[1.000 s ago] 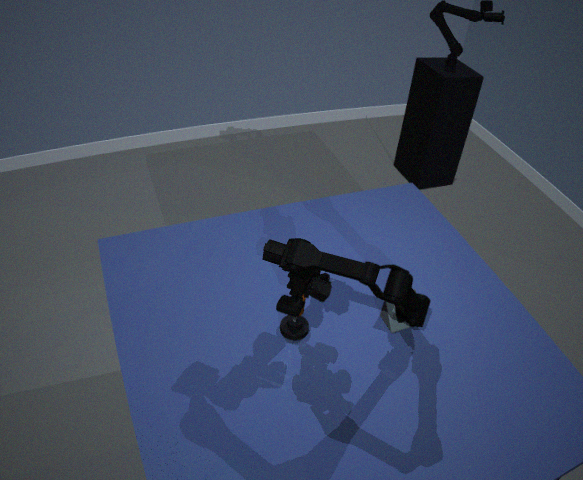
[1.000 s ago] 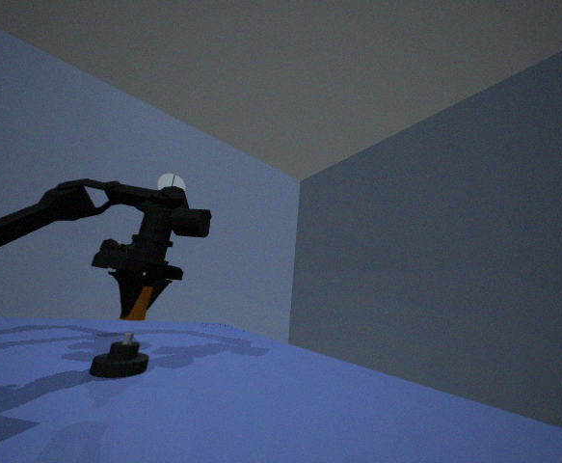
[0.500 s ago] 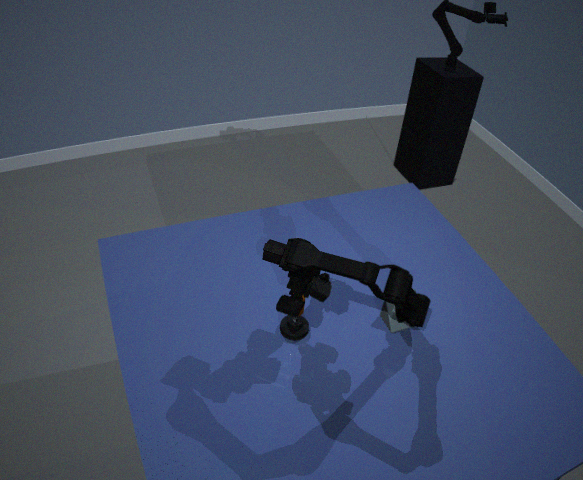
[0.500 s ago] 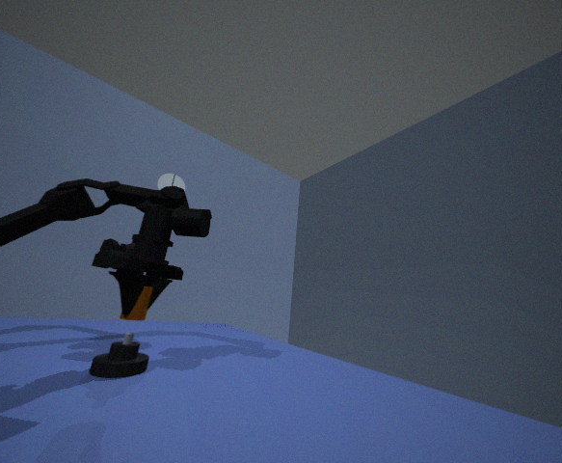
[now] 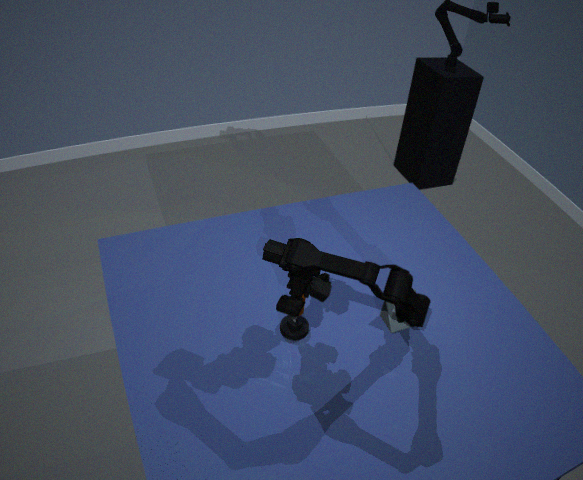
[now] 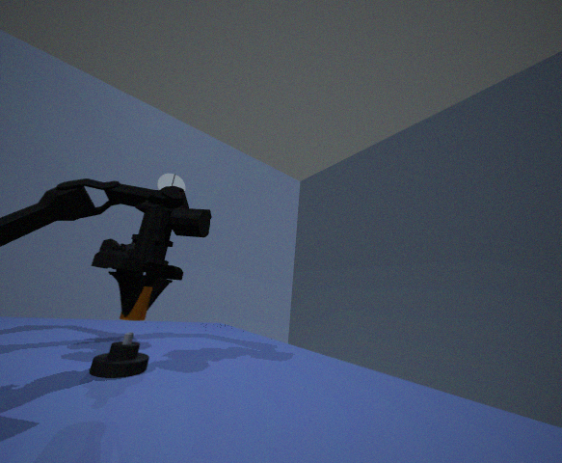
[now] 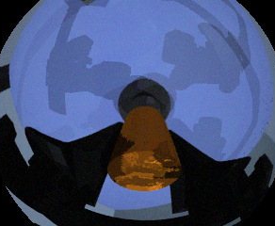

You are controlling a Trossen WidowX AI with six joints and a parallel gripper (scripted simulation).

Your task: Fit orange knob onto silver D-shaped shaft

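Right now the round pedestal is 60 mm below my gripper tip. Round my gripper tip: orange knob: 40 mm above.
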